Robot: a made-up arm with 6 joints.
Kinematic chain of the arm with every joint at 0, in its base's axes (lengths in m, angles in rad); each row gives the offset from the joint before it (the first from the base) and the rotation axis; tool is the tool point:
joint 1: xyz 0 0 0.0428 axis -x
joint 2: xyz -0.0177 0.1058 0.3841 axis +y
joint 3: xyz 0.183 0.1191 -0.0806 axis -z
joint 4: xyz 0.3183 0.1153 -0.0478 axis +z
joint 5: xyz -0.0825 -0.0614 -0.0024 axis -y
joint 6: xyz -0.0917 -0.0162 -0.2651 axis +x
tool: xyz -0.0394 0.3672 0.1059
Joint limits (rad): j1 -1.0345..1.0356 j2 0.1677..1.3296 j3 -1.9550..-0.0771 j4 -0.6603..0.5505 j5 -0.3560..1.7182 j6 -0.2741..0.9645
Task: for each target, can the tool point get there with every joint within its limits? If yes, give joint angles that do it. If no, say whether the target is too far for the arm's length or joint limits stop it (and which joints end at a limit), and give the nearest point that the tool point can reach.
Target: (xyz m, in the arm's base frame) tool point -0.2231 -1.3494 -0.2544
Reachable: no: joint limits stop it (at a limit: joint 1, joint 2, joint 3, joint 5, joint 6) | nearest point -0.3898 -0.3946 0.3775 | short by 1.157 m
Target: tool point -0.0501 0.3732 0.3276
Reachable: yes | joints -0.3932 0.3607 -1.0368 0.4374 1.4616 0.5782
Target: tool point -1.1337 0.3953 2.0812
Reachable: no: too far | nearest point -0.4043 0.1740 0.9400 | short by 1.372 m
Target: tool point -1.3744 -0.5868 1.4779
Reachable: no: too far | nearest point -0.5043 -0.2524 0.8234 | short by 1.139 m
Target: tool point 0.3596 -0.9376 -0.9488
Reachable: no: joint limits stop it (at a limit: joint 1, joint 3, joint 4, joint 5, joint 6) | nearest point 0.1674 -0.1252 -0.6248 | short by 0.896 m
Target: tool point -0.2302 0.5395 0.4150
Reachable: yes | joints -0.1979 0.9460 -0.9861 -0.1831 0.5885 0.3153
